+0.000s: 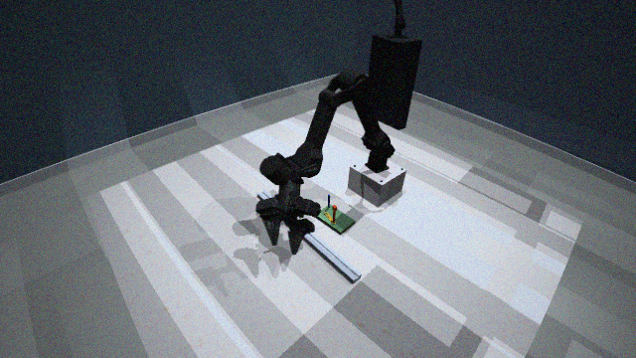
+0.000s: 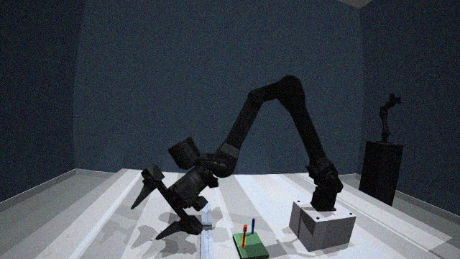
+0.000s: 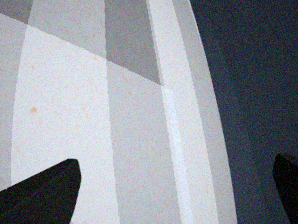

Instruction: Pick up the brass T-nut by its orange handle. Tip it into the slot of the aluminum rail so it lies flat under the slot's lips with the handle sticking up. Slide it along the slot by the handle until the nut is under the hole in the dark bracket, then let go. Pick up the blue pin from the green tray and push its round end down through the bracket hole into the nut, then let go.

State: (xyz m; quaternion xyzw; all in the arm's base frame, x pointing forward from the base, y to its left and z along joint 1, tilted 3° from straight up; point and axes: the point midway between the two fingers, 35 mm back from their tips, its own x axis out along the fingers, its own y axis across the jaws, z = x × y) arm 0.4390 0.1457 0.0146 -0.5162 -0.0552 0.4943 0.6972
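Right now the brass T-nut is 22 cm behind my gripper tip, 12 cm to the right of it and 7 cm below it. Round my gripper tip: blue pin (25 cm behind, 16 cm to the right, 9 cm below); green tray (24 cm behind, 13 cm to the right, 11 cm below); aluminum rail (15 cm to the right, 11 cm behind, 10 cm below).
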